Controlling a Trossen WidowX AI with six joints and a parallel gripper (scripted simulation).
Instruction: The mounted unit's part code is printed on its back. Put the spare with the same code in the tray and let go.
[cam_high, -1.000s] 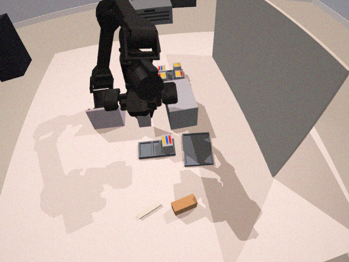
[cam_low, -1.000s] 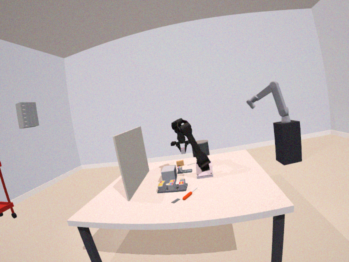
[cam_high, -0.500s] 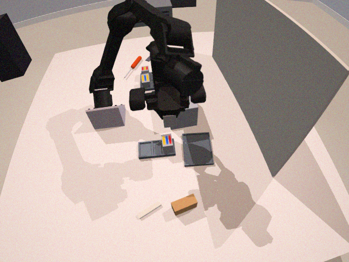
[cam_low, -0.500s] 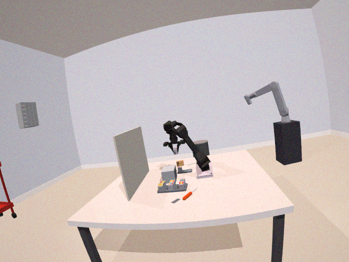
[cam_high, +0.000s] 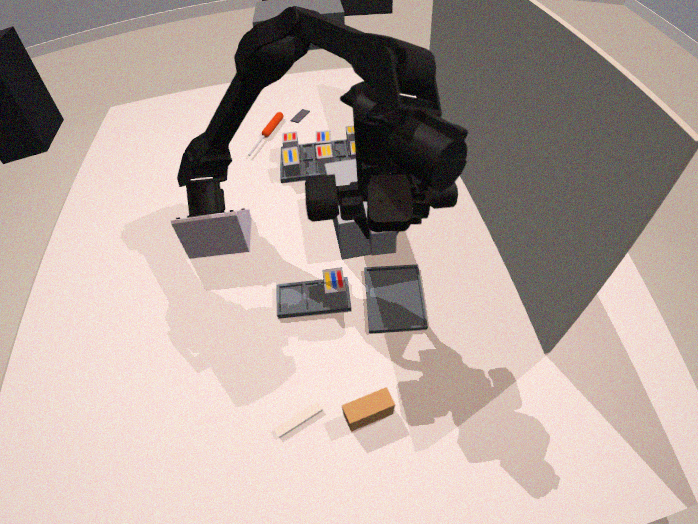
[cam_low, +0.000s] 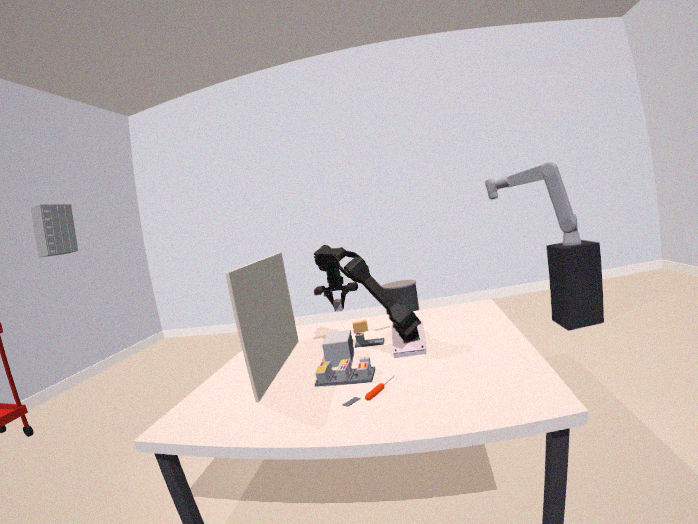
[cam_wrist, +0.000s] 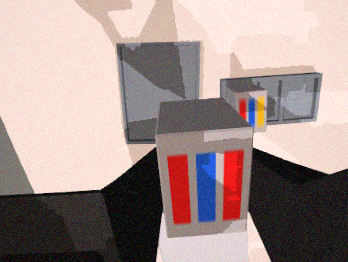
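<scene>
The dark tray is 30 mm ahead of my gripper tip and 170 mm below it. From my gripper tip the other things lie so: grey rack 110 mm behind, 30 mm to the left, 170 mm below; brown block 60 mm behind, 190 mm to the right, 150 mm below; mounted unit 190 mm to the left, 130 mm below.
</scene>
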